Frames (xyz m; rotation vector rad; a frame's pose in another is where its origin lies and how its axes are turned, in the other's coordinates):
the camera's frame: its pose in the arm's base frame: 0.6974 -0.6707 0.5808 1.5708 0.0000 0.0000
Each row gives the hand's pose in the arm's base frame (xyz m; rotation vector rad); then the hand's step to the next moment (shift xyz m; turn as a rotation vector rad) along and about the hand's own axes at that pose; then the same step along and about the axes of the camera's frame.
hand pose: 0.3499 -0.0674 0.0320 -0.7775 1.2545 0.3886
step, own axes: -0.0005 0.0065 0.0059 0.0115 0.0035 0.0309
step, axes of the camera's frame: -0.0003 -0.0009 -0.0087 0.0226 -0.0087 -0.0226
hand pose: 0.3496 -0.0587 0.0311 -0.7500 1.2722 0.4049
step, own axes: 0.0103 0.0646 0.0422 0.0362 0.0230 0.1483
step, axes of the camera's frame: -0.0098 -0.0233 -0.0736 0.0994 -0.0251 -0.1154
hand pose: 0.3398 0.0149 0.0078 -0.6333 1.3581 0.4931
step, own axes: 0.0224 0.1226 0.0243 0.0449 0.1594 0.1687
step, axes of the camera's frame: -0.0596 -0.0359 -0.1062 0.0256 -0.0497 -0.2297
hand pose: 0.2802 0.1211 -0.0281 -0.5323 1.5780 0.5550
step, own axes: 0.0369 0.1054 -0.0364 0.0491 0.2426 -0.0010
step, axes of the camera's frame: -0.0976 -0.0304 -0.0579 -0.1581 -0.0396 -0.1863
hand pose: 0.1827 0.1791 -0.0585 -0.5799 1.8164 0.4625
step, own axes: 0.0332 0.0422 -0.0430 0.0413 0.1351 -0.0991
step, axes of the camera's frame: -0.0665 -0.0173 -0.0038 -0.1665 -0.0053 -0.0449
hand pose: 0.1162 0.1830 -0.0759 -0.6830 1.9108 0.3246
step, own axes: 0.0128 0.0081 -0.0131 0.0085 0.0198 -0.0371
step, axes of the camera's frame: -0.0185 -0.0065 0.0042 -0.0420 0.0067 0.0057
